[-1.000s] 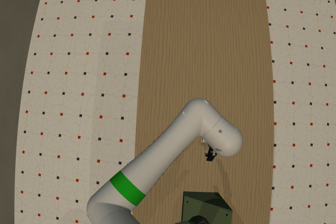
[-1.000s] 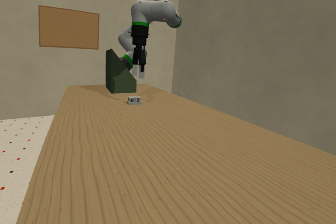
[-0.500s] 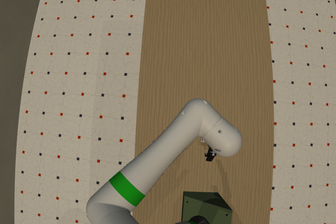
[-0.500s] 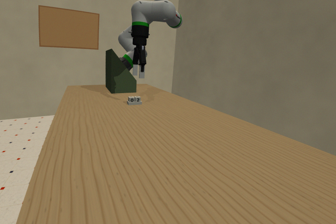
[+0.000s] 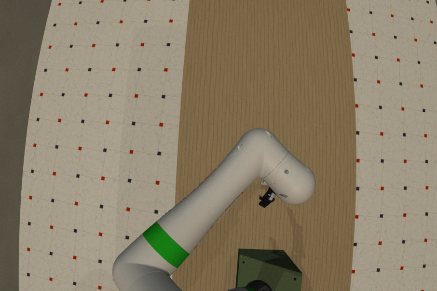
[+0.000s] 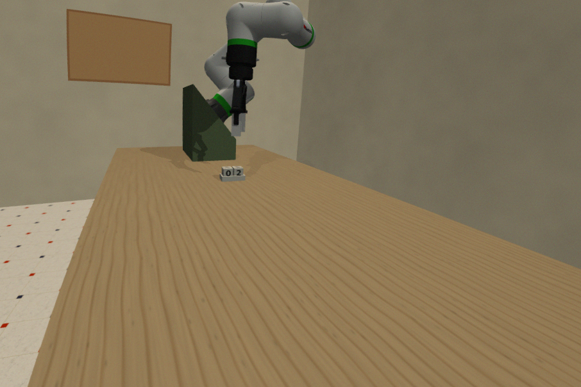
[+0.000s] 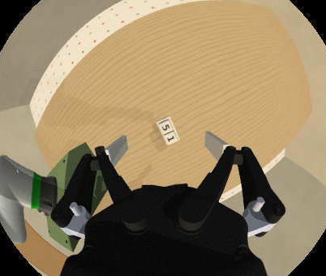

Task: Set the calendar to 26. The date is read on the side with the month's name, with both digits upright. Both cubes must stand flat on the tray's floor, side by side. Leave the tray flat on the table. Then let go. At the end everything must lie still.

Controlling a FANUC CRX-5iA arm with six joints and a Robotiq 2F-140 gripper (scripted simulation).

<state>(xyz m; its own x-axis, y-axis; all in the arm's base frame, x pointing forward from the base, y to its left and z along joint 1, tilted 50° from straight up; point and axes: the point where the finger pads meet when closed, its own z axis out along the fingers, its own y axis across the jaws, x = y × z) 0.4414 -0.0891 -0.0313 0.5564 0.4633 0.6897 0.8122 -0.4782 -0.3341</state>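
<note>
Now: hand 150 mm above the calendar tray and 20 mm to the left of it.
</note>
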